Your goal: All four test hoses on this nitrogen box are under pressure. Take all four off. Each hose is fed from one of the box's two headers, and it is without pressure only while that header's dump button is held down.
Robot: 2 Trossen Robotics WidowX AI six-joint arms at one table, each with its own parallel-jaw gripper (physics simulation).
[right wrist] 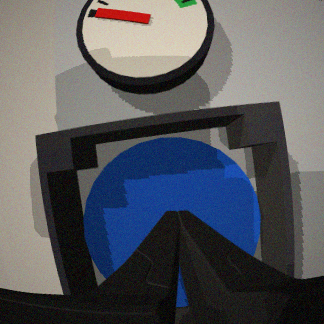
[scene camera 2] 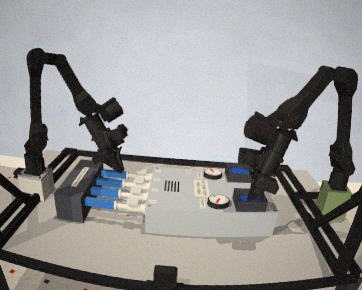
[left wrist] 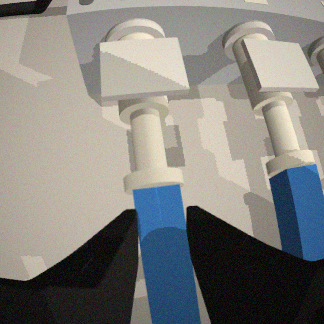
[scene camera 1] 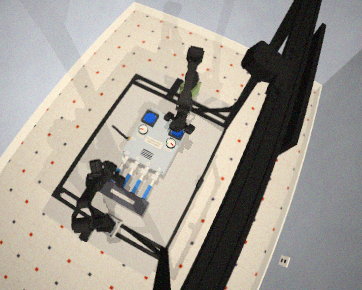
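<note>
The light grey nitrogen box has four blue-sleeved hoses on white fittings in a row. My left gripper is shut on the end hose, the farthest in scene camera 2; its fitting still meets the box port. The other three hoses are also on their ports. My right gripper is shut and empty, its tips on the blue dump button inside a dark square guard. The gauge beside it has its red needle at the black mark, away from green.
The second dump button and its gauge are free of both grippers. A dark block stands at the hoses' outer ends. A black frame surrounds the work area.
</note>
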